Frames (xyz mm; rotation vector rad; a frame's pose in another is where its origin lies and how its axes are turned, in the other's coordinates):
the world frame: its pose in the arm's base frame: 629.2 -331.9 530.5 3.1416 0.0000 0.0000
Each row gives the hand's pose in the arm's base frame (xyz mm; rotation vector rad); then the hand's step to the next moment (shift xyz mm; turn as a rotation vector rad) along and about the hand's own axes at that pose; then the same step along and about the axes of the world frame.
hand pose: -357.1 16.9 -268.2 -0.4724 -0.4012 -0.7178
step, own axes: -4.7 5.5 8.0 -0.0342 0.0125 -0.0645
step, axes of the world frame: -0.9 -10.4 -2.7 -0.0027 0.0085 0.0735
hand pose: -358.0 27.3 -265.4 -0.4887 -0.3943 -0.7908
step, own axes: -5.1 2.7 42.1 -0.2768 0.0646 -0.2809
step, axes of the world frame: -7.7 -27.8 -31.2 -0.0860 -0.0427 0.3879
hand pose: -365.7 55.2 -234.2 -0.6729 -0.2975 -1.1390
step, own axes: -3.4 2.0 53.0 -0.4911 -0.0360 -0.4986
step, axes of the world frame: 6.5 -36.4 -38.2 -0.2891 -0.0379 0.6372
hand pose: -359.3 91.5 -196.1 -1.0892 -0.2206 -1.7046
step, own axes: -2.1 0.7 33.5 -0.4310 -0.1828 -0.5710
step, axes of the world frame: 19.1 -21.5 -17.2 -0.4534 -0.0170 0.5825
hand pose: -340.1 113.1 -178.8 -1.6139 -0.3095 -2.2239
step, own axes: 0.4 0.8 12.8 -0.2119 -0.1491 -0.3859
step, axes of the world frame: 11.3 -4.2 -4.4 -0.3389 -0.0211 0.3175
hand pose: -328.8 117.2 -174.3 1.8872 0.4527 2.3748
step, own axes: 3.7 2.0 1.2 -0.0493 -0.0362 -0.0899
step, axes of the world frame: 0.5 0.8 -4.3 -0.0791 -0.0063 0.0743
